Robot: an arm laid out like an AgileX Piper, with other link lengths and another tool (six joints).
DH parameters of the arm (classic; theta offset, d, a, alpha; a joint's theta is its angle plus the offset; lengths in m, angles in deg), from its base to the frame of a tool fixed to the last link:
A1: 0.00 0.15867 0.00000 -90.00
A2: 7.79 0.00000 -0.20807 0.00
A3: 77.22 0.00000 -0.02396 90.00
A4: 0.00 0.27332 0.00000 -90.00
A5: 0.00 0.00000 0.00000 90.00
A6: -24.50 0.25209 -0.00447 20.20
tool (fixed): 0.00 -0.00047 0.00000 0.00
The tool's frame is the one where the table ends.
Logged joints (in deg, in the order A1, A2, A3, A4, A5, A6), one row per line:
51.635, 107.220, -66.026, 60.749, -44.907, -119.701
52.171, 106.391, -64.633, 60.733, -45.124, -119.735
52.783, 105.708, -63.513, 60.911, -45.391, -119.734
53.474, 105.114, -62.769, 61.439, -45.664, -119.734
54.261, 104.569, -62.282, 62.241, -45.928, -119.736
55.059, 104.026, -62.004, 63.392, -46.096, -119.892
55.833, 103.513, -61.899, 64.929, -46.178, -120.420
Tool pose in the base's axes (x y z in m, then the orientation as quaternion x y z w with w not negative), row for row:
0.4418, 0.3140, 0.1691, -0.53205, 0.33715, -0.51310, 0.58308
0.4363, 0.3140, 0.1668, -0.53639, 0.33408, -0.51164, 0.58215
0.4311, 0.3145, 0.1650, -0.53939, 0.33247, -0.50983, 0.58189
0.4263, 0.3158, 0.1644, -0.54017, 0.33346, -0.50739, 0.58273
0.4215, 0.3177, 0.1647, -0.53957, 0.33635, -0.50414, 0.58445
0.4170, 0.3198, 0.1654, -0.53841, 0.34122, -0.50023, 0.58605
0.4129, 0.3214, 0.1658, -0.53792, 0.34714, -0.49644, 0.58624
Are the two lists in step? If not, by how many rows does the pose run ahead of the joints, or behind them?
They are in step.
